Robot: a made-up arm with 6 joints. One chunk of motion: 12 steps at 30 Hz.
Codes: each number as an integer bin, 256 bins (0 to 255) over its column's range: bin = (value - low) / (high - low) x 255, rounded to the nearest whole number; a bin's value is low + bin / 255 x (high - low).
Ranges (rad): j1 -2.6..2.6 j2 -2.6..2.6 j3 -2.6..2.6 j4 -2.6..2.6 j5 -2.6..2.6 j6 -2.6..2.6
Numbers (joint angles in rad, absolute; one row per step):
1: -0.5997 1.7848 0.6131 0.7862 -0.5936 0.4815
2: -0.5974 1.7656 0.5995 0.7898 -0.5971 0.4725
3: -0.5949 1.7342 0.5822 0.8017 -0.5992 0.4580
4: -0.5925 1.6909 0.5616 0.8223 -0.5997 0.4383
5: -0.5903 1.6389 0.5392 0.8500 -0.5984 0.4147
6: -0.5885 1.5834 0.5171 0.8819 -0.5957 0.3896
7: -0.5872 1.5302 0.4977 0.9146 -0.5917 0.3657
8: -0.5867 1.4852 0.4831 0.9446 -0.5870 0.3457
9: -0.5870 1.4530 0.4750 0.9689 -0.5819 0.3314
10: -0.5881 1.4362 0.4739 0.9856 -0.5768 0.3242
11: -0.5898 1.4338 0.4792 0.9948 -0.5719 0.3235
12: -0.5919 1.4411 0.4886 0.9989 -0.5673 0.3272
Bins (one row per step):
1: 98 215 158 166 98 151
2: 98 214 157 166 98 151
3: 98 213 156 167 98 150
4: 98 210 155 168 98 149
5: 99 208 154 169 98 148
6: 99 205 153 171 98 147
7: 99 203 152 172 98 145
8: 99 200 151 174 99 144
9: 99 199 151 175 99 144
10: 99 198 151 176 99 143
11: 99 198 151 176 99 143
12: 98 198 151 176 100 144

